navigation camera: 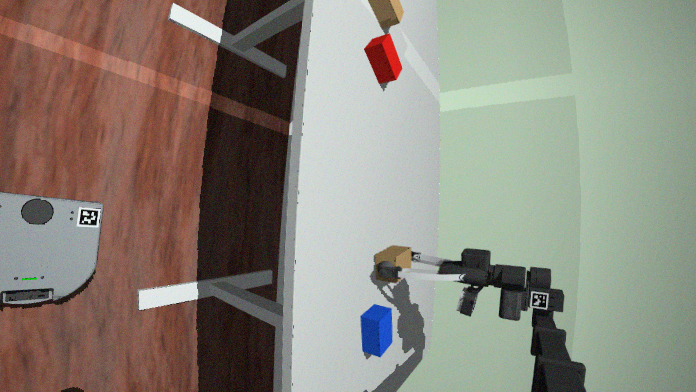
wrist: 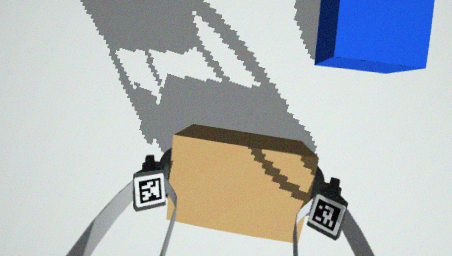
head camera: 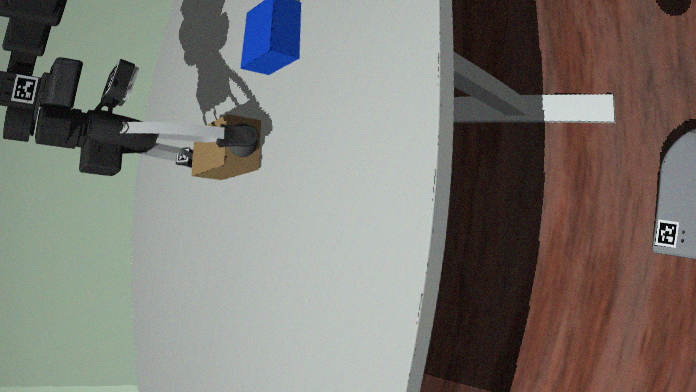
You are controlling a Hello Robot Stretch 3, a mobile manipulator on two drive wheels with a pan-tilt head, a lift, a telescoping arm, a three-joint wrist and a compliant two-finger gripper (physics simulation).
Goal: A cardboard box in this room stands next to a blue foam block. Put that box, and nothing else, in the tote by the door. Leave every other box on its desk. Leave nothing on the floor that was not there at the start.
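Places are measured from the robot's base along level axes (x ahead, y left, z up), in centimetres.
Where they show: gripper, between the fingertips: (navigation camera: 387,261) (head camera: 234,151); robot's base, origin of its link: (navigation camera: 38,210).
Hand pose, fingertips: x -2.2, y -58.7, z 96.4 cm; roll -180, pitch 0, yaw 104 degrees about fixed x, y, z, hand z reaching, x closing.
Each offset is from my fingertips to the centre of the thing. "spot": to the spot under its first point. Level surfaces: height alone.
A cardboard box {dx -0.1, dy +0.0, dz +1.6 cm} (head camera: 211,160) (navigation camera: 401,256) (wrist: 240,197) stands on the white desk {dz -1.4 cm} (head camera: 325,225) (navigation camera: 360,190) (wrist: 50,150). A blue foam block {dx -15.1, dy +4.3, dz +0.9 cm} (head camera: 272,37) (navigation camera: 376,331) (wrist: 377,30) stands near it on the same desk, a small gap apart. My gripper (head camera: 217,148) (navigation camera: 401,264) (wrist: 240,171) is shut on the cardboard box, with one fingertip pressed against each of two opposite sides. In the head view the near fingertip covers part of the box, and the far fingertip is hidden behind it. The tote and the door do not show in these views.
In the navigation view a red block {dx +46.5, dy +10.0, dz +0.9 cm} (navigation camera: 384,60) and another cardboard box {dx +61.9, dy +11.0, dz +1.1 cm} (navigation camera: 387,12) stand farther along the desk. My base (head camera: 680,195) (navigation camera: 50,245) is on the wooden floor beyond the desk's long edge. Desk legs {spot: dx -29.8, dy +11.4, dz -93.8 cm} (head camera: 577,107) (navigation camera: 167,296) reach outward. A green wall (head camera: 65,250) (navigation camera: 510,175) borders the other side.
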